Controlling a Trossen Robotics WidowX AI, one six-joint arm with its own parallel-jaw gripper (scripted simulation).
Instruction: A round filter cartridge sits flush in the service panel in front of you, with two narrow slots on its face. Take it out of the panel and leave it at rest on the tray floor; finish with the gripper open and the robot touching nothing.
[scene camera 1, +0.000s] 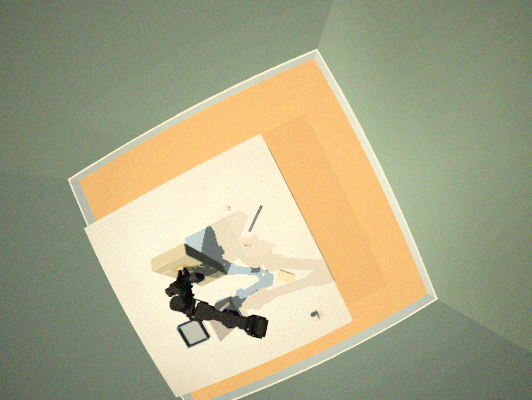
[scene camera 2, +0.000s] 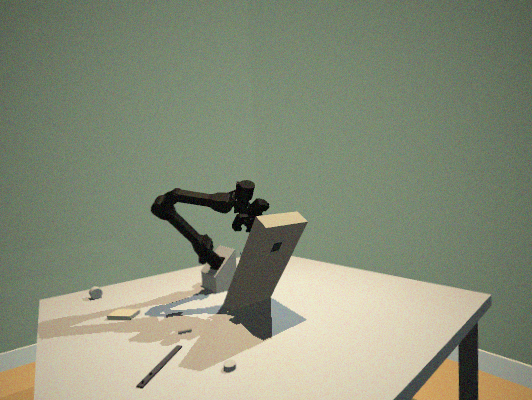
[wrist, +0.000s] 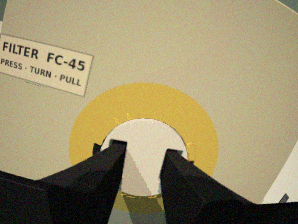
Note:
I see my gripper (wrist: 144, 152) and a round filter cartridge (wrist: 146, 140).
Scene camera 2 misses the round filter cartridge, which is hidden by a service panel.

